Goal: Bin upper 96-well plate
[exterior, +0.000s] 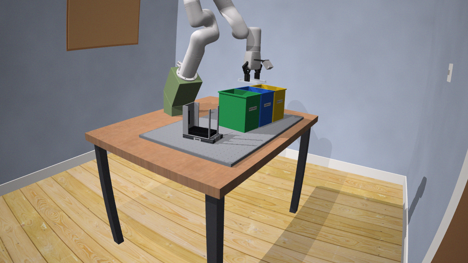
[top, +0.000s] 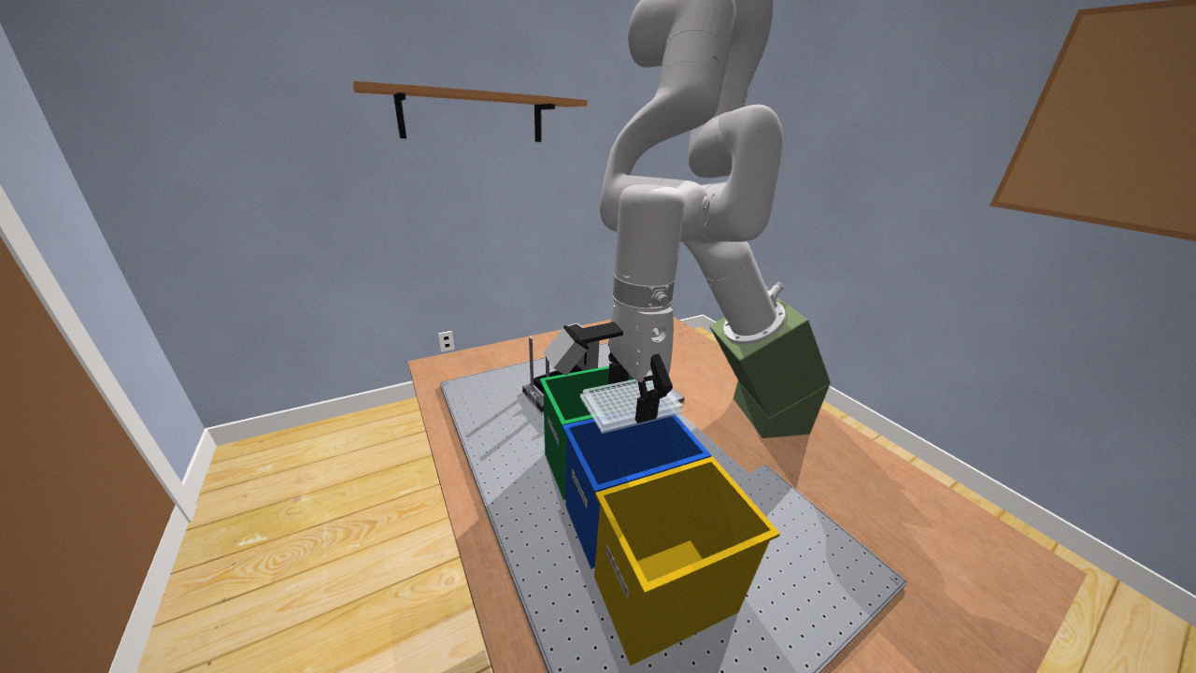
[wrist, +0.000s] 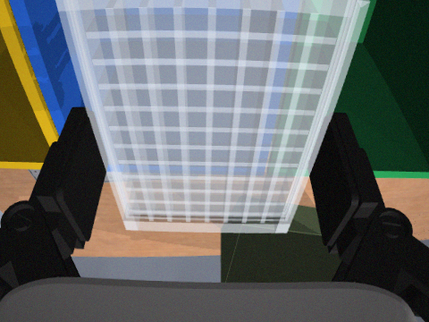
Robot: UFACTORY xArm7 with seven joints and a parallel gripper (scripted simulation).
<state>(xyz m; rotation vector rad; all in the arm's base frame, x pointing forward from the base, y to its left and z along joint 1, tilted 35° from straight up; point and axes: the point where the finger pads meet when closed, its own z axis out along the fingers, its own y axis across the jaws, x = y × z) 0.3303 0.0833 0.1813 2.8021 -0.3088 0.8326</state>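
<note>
The blue bin lies 10 mm ahead of my hand, 30 mm to the left of it and 150 mm below it. Also, from my hand: clear 96-well plate (10 mm below); green bin (30 mm behind, 100 mm to the right, 150 mm below); yellow bin (50 mm ahead, 150 mm to the left, 150 mm below).
</note>
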